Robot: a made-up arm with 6 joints.
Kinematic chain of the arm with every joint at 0, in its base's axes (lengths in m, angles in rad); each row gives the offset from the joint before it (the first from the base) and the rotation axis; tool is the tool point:
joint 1: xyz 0 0 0.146 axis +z
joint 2: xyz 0 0.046 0 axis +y
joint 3: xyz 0 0 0.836 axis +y
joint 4: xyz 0 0 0.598 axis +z
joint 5: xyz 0 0 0 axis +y
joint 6: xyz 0 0 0.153 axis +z
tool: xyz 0 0 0
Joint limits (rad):
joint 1: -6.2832..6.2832
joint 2: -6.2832..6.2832
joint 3: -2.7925..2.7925
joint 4: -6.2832..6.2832
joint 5: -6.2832..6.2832
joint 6: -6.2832..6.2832
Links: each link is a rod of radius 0.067 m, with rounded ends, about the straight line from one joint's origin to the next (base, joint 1, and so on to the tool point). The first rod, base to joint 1, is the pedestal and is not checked.
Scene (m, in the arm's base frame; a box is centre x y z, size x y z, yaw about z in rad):
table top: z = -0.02
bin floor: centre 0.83 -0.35 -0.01 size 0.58 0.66 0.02 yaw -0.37
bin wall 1: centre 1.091 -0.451 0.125 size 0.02 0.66 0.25 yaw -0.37
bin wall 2: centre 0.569 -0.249 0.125 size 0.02 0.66 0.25 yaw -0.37
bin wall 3: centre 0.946 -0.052 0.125 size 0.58 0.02 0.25 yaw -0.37
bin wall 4: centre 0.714 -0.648 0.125 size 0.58 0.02 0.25 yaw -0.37
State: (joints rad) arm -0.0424 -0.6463 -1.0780 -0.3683 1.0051 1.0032
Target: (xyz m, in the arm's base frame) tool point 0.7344 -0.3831 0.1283
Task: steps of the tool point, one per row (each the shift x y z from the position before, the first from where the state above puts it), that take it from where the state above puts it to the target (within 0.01 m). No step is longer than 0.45 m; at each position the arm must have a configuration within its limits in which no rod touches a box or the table.
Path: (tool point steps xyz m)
1: 0.1760 0.0383 0.3514
2: 0.2965 0.0070 0.2784
3: 0.3763 -0.0337 0.1629
4: 0.4024 -0.0737 0.0242
5: 0.3711 -0.1028 -0.1145
6: 0.2902 -0.1130 -0.2311
7: 0.1758 -0.1000 -0.3068
8: 0.0502 -0.0662 -0.3311
9: -0.0640 -0.0193 -0.3030
10: -0.1472 0.0302 -0.2306

